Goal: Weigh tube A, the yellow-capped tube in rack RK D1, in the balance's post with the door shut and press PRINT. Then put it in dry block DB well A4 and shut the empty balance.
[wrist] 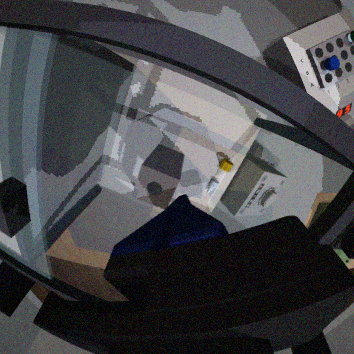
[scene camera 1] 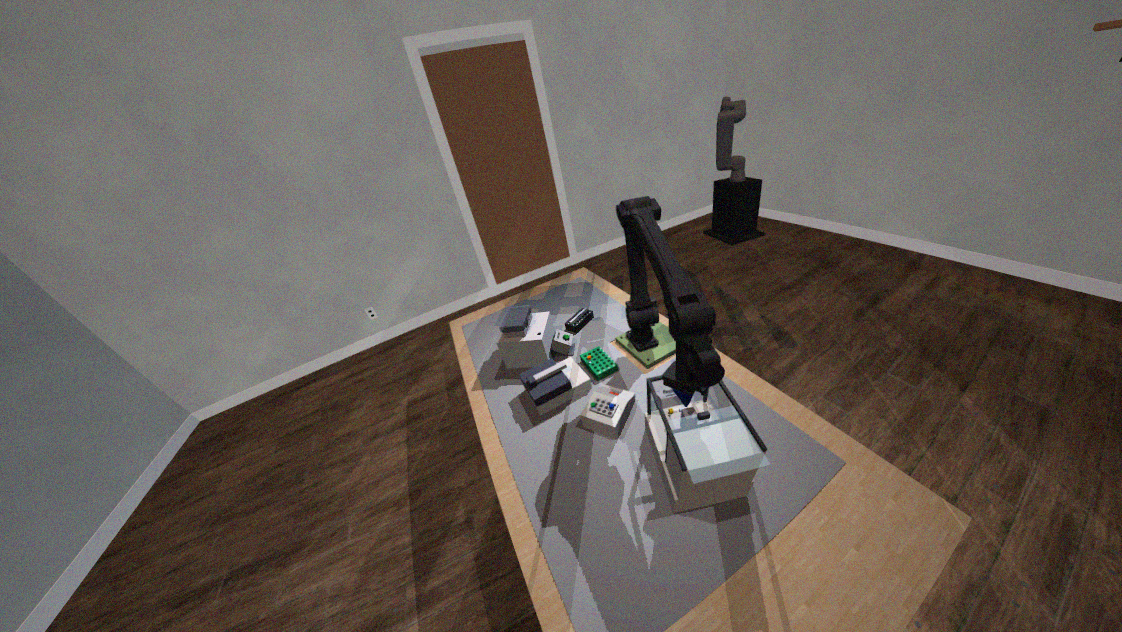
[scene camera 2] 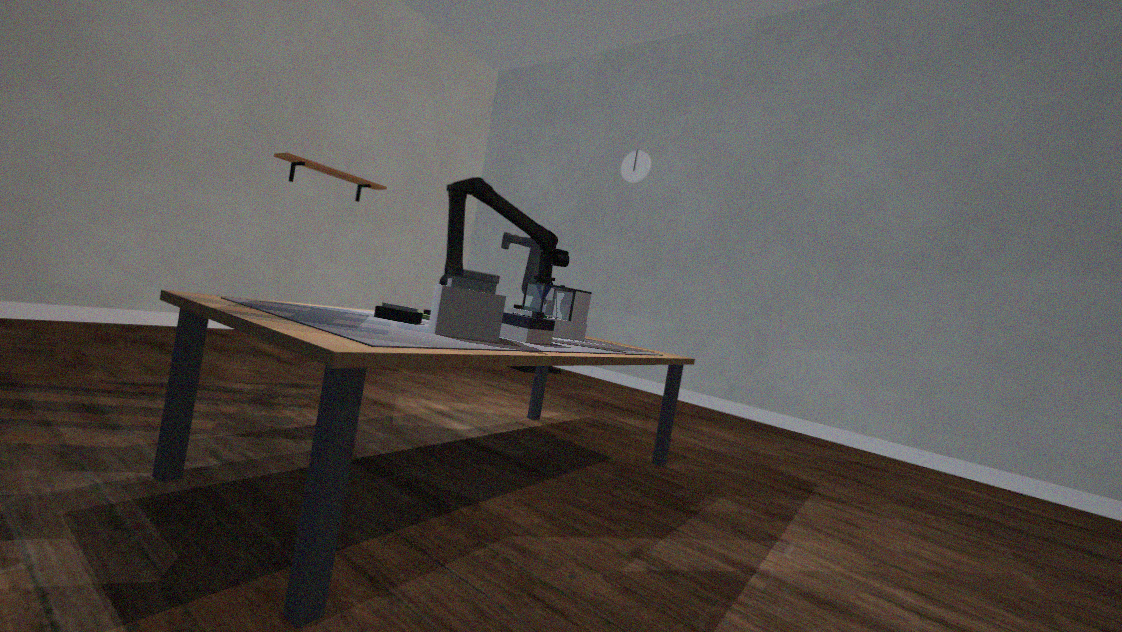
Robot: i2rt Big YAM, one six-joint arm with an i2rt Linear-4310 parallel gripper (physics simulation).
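Frame: origin at the arm's base, x ahead, y right, z down, level; millimetres.
Where they show: gripper, fingertip midpoint: [wrist: 184, 200] [scene camera 1: 686, 405]; arm's base, link origin: [wrist: 350, 231] [scene camera 1: 641, 339].
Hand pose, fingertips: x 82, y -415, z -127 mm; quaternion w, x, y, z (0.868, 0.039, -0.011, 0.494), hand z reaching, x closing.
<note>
Things, the pixels of their centre, and the offset from my fingertips. "spot": a spot on its surface instead.
- balance, surface spot: [scene camera 1: 710, 483] spot: dx +55, dy -179, dz +22 mm
- yellow-capped tube A, body centre: [wrist: 217, 177] dx +0, dy +36, dz +63 mm
- brown post, surface spot: [wrist: 159, 184] spot: dx +3, dy -24, dz +13 mm
- dry block, surface spot: [wrist: 324, 67] [scene camera 1: 613, 408] spot: dx +154, dy +121, dz +69 mm
- blue-capped tube, body centre: [wrist: 320, 65] dx +158, dy +122, dz +79 mm
- green rack, body centre: [scene camera 1: 598, 362] dx +113, dy +376, dz +128 mm
- dark device, body centre: [scene camera 2: 518, 323] [scene camera 1: 554, 378] dx +284, dy +332, dz +92 mm
The balance [scene camera 1: 710, 483] [scene camera 2: 579, 312] is a glass-walled box on the mat's right side. My gripper [scene camera 1: 690, 396] [wrist: 184, 200] is shut and empty, and it hangs over the balance's back end. In the wrist view its dark blue fingers lie together. The yellow-capped tube A [wrist: 220, 172] shows beyond them, tilted with its tip down and to the left. It stands apart from the brown post [wrist: 159, 184] with its dark hole. I cannot tell whether the balance's door is shut. The dry block [scene camera 1: 608, 408] [wrist: 324, 67] holds a blue-capped tube [wrist: 331, 63].
A green rack [scene camera 1: 599, 361], a dark device [scene camera 1: 547, 385] and white boxes [scene camera 1: 524, 341] stand at the mat's left and back. The arm's base sits on a green plate [scene camera 1: 655, 354]. The balance's dark frame bars [wrist: 225, 67] cross close in front of the wrist camera.
</note>
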